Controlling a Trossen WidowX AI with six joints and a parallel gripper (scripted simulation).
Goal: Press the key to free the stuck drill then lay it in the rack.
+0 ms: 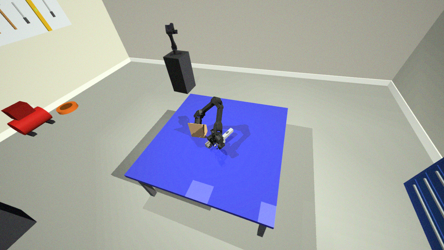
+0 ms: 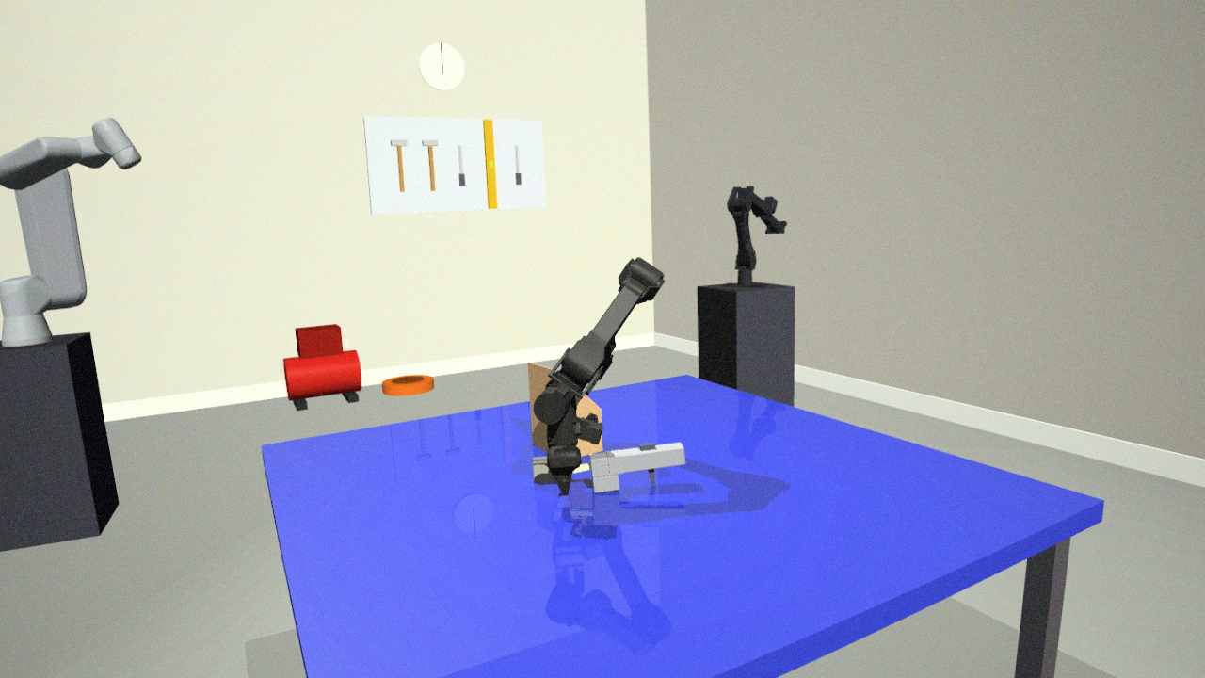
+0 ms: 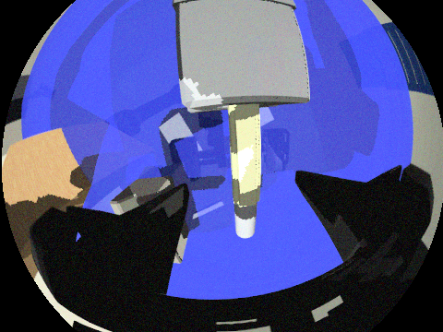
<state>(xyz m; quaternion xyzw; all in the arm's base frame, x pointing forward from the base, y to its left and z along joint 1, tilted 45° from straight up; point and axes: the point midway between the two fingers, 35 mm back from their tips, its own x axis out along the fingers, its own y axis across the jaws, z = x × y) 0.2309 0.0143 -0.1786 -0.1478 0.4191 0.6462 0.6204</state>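
Right now my gripper tip is 10 mm short of the drill, 40 mm to the right of it and 40 mm below it. The rest, counted from my gripper tip: small dark key 50 mm ahead, 160 mm to the left, 40 mm above; grey housing 40 mm ahead, 130 mm to the left, 40 mm above.
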